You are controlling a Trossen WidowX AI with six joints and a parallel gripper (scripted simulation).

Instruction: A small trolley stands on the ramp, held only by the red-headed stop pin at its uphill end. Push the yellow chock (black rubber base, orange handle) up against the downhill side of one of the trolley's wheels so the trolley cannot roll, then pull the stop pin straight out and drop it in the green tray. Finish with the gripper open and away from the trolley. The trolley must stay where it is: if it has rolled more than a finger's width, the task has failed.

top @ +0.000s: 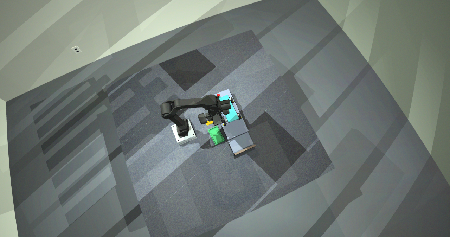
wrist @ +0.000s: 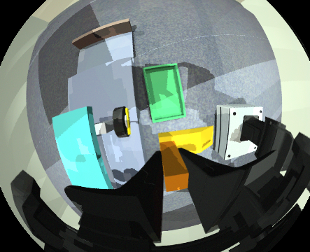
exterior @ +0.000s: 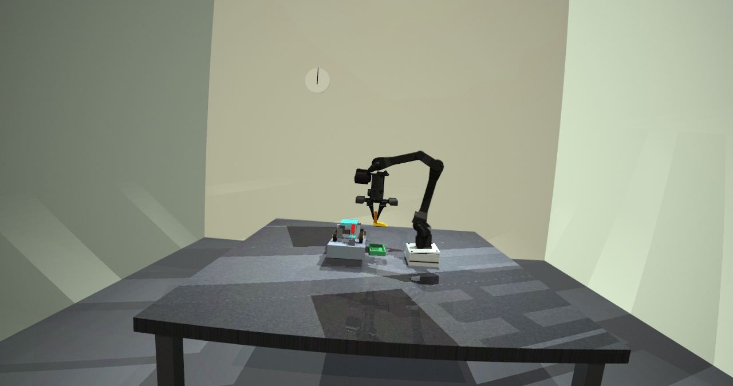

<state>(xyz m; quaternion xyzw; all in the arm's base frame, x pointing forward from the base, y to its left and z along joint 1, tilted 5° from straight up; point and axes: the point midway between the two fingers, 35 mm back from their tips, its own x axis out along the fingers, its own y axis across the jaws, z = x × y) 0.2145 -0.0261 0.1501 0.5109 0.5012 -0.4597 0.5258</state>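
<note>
My gripper tip is 8 cm short of the red-headed stop pin, 16 cm to the right of it and 3 cm above it. The rest, counted from my gripper tip: yellow chock (2 cm behind, 1 cm below); cyan-topped trolley (11 cm ahead, 5 cm to the left, 5 cm below); grey ramp (11 cm ahead, 4 cm to the left, 12 cm below).
</note>
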